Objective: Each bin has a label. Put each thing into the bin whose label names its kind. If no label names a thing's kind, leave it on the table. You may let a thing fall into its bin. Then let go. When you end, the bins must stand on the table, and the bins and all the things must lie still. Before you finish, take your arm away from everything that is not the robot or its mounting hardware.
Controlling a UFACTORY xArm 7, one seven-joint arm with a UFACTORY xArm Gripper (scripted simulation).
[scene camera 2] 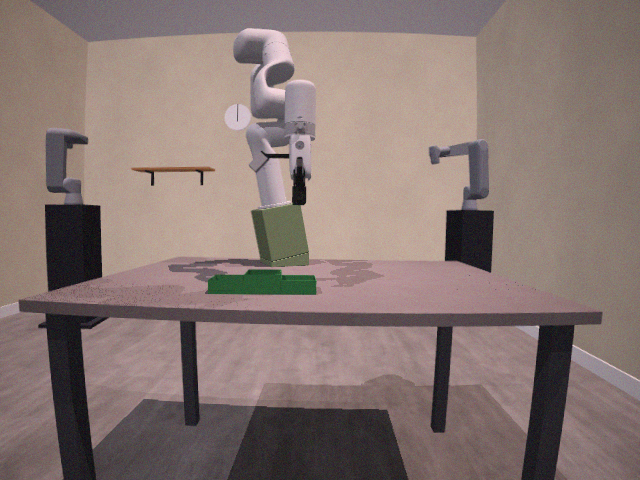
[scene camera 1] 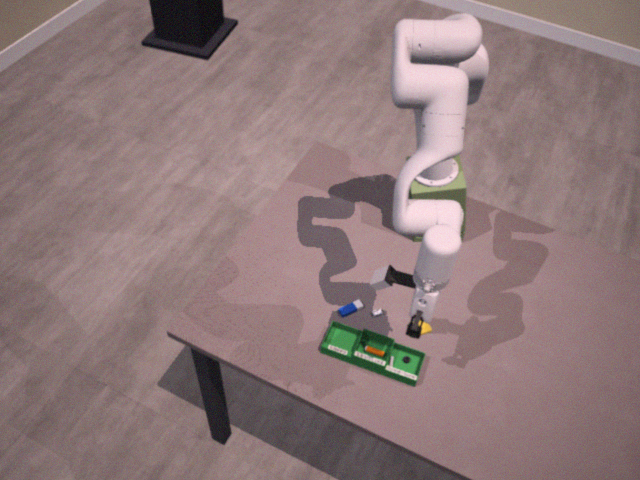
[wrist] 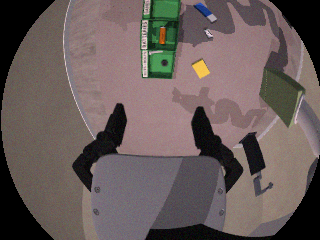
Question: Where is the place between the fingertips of my gripper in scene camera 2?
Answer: At 298, 204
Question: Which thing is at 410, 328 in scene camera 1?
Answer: My gripper.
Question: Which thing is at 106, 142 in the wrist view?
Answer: My gripper.
